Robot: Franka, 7 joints.
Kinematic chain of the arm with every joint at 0, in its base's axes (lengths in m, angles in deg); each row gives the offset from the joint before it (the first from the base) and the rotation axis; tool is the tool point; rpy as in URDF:
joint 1: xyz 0 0 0.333 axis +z
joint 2: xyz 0 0 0 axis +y
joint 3: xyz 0 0 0.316 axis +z
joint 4: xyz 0.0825 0 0 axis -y
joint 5: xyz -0.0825 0 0.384 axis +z
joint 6: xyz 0 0 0 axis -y
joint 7: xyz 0.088 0 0 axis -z
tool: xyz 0 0 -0.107 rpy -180 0 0
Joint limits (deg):
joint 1: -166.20..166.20
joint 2: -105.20..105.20
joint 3: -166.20..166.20
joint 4: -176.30..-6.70
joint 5: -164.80..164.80
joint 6: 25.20..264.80
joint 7: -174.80..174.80
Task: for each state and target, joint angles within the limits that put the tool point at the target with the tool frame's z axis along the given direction. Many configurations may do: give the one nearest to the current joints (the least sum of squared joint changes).
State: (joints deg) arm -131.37 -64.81 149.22 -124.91 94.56 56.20 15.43
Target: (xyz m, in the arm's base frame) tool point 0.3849 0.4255 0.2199 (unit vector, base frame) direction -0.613 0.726 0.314
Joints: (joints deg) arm -122.27 -38.91 154.51 -113.26 106.47 59.73 15.43
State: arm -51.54 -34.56 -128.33 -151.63 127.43 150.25 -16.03
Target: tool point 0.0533 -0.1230 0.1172 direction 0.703 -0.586 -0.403
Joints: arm -25.95 -64.40 -130.40 -176.30 119.85 169.52 -16.03
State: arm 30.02 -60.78 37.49 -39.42 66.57 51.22 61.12
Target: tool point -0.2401 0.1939 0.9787 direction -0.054 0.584 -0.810
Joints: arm 15.54 -32.00 31.01 -34.03 57.93 52.26 61.12
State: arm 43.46 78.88 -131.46 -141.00 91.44 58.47 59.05
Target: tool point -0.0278 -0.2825 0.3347 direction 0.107 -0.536 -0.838
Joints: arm 27.61 97.02 -110.51 -176.12 100.94 93.61 59.05
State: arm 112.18 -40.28 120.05 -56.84 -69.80 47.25 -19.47
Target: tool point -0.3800 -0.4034 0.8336 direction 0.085 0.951 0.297
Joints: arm 77.59 -47.26 109.03 -33.33 -81.16 59.74 -19.47
